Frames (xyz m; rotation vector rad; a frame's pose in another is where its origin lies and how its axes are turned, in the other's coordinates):
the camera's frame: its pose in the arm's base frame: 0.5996 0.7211 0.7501 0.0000 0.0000 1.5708
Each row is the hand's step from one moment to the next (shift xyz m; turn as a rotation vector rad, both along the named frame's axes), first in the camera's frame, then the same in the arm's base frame.
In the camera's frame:
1: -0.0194 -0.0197 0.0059 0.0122 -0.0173 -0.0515
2: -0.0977 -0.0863 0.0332 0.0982 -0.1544 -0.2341
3: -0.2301 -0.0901 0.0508 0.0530 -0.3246 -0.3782
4: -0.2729 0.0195 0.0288 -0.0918 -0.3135 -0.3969
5: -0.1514 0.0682 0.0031 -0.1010 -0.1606 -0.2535
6: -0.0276 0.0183 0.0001 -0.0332 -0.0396 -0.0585
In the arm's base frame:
1: 0.0197 -0.0194 0.0059 0.0173 0.0122 -0.0515
2: 0.0863 -0.0977 0.0332 0.1544 0.0982 -0.2341
3: 0.0901 -0.2301 0.0508 0.3246 0.0530 -0.3782
4: -0.0195 -0.2729 0.0288 0.3135 -0.0918 -0.3969
5: -0.0682 -0.1514 0.0031 0.1606 -0.1010 -0.2535
6: -0.0183 -0.0276 0.0001 0.0396 -0.0332 -0.0585

